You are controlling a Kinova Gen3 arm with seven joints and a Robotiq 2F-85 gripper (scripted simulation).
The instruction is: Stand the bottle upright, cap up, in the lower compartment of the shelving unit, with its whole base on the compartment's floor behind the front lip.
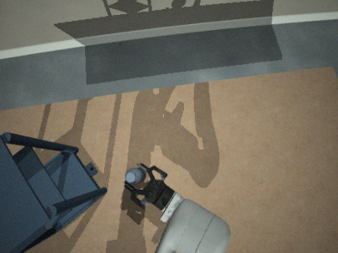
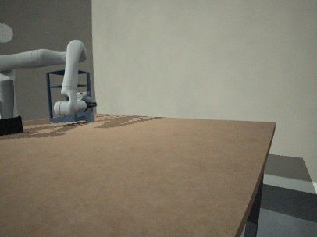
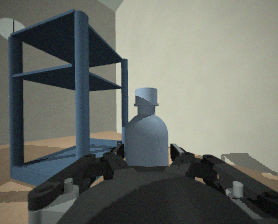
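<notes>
The pale blue bottle is 2 cm above my hand. Also, from my hand: shelving unit: 29 cm to the left, 7 cm above, 4 cm ahead.
</notes>
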